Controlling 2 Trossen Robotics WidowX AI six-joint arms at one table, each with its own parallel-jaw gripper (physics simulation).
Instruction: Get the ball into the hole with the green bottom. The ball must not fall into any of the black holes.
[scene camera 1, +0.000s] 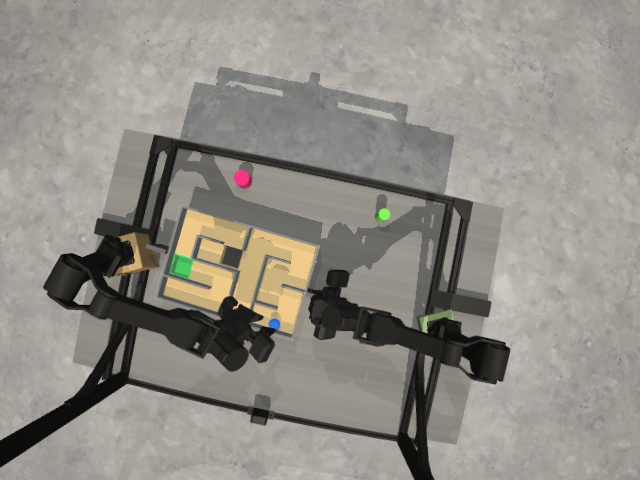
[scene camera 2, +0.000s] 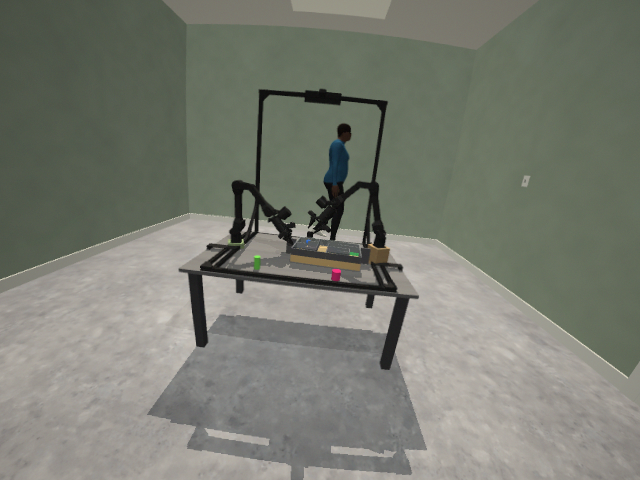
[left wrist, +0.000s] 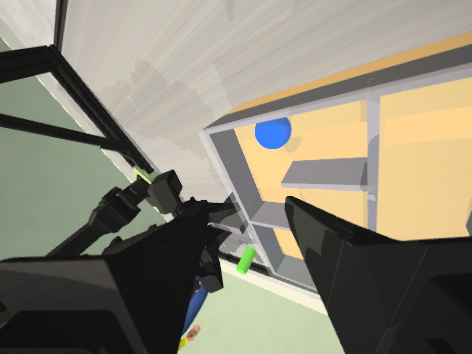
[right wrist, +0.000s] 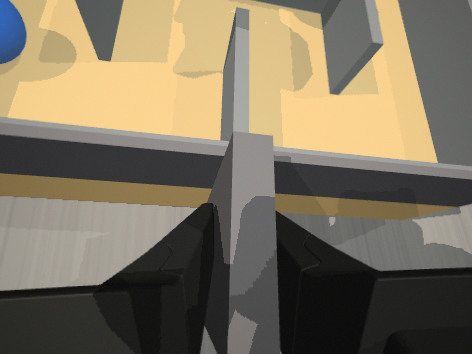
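The blue ball (scene camera 1: 273, 323) (scene camera 2: 308, 241) (left wrist: 273, 132) (right wrist: 7, 32) is inside the maze box (scene camera 1: 305, 258) (scene camera 2: 325, 261) (left wrist: 420, 145) (right wrist: 100, 95), near its lower right corner in scene camera 1. The green-bottomed hole (scene camera 1: 180, 266) (scene camera 2: 354, 254) is at the maze's left side; a black hole (scene camera 1: 232, 256) is right of it. My right gripper (right wrist: 232, 212) (scene camera 2: 291, 241) is shut on the grey handle (right wrist: 252, 200) on the maze's right wall. My left gripper (left wrist: 246, 204) (scene camera 2: 311, 229) is open and empty, above the maze near the ball. Its arm hides part of the maze's lower edge in scene camera 1.
Grey inner walls divide the maze. Another grey handle (scene camera 1: 156, 248) is on its left side, beside a wooden box (scene camera 1: 144, 253) (scene camera 2: 378, 253). A pink cylinder (scene camera 1: 242, 178) (scene camera 2: 336, 274) and a green cylinder (scene camera 1: 383, 214) (scene camera 2: 257, 262) (left wrist: 246, 260) stand on the table. A person (scene camera 2: 338, 160) stands behind.
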